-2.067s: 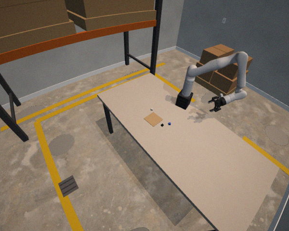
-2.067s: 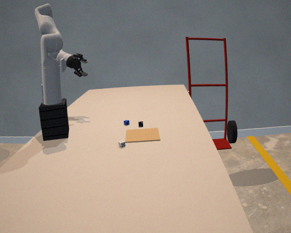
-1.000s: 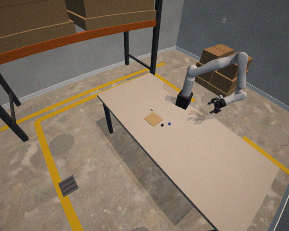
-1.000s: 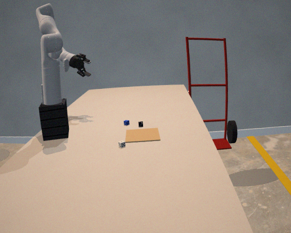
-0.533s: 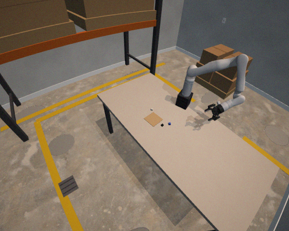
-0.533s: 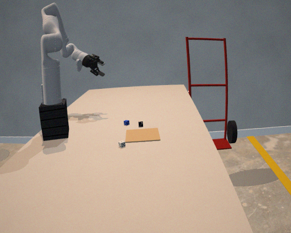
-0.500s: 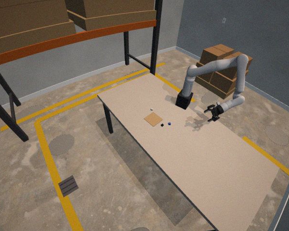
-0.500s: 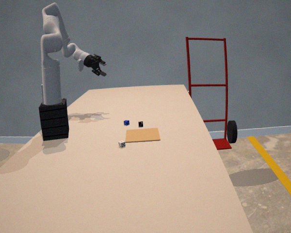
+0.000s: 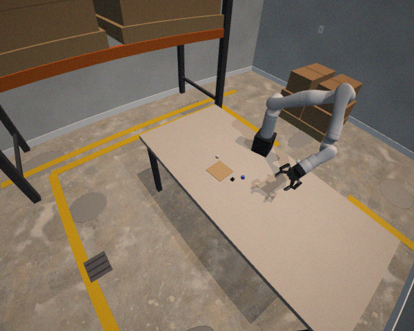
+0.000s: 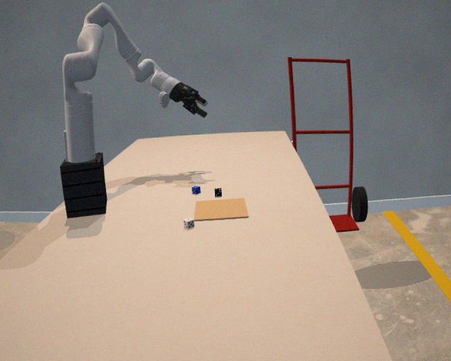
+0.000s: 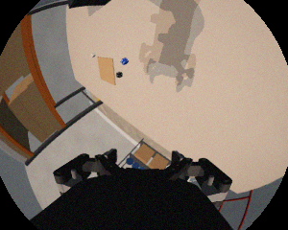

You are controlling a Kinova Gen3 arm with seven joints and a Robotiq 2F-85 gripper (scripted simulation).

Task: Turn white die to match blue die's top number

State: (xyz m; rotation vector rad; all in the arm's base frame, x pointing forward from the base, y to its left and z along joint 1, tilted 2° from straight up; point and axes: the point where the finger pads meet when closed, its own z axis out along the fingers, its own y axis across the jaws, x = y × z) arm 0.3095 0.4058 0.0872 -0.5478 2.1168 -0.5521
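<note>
My gripper is now 400 mm to the left of the tan mat, 230 mm above it and 100 mm short of it. Round my hand: blue die 260 mm to the right, 220 mm below, 10 mm ahead; then white die 520 mm to the right, 220 mm below, 40 mm ahead; then black die 290 mm to the right, 220 mm below, 80 mm ahead.
</note>
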